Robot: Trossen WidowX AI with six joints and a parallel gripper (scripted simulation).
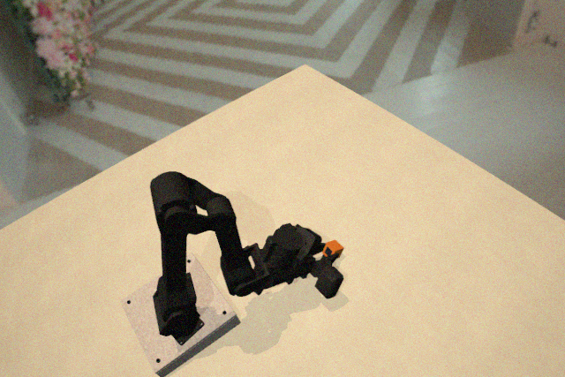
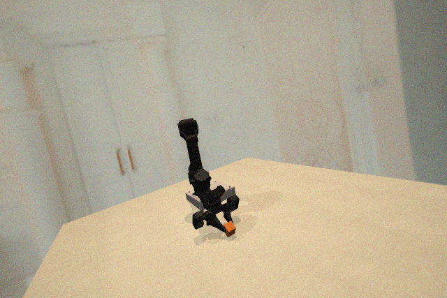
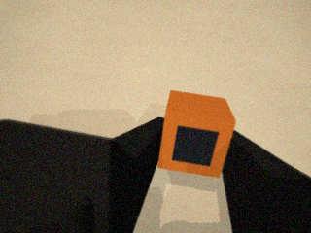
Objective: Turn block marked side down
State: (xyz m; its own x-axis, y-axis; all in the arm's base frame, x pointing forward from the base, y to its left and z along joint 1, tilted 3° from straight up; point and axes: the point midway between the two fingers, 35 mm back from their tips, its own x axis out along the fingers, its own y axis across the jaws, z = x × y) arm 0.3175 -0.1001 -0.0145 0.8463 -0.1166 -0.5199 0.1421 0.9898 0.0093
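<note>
Now: gripper tip 10 mm past the block.
</note>
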